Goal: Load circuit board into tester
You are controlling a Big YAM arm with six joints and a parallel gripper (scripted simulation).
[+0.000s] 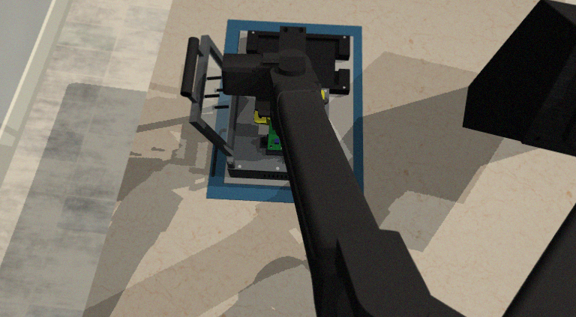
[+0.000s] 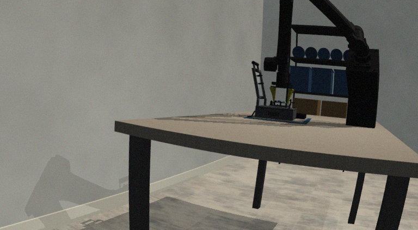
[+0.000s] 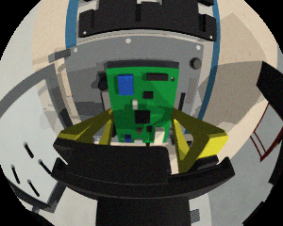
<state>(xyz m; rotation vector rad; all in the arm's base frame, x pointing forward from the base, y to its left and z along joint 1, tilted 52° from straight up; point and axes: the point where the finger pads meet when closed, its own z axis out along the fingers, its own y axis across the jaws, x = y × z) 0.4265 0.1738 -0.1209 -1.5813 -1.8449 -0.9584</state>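
My gripper is now right at the green circuit board. Round my hand: see-through lid: 12 cm ahead, 9 cm above, 2 cm to the left.
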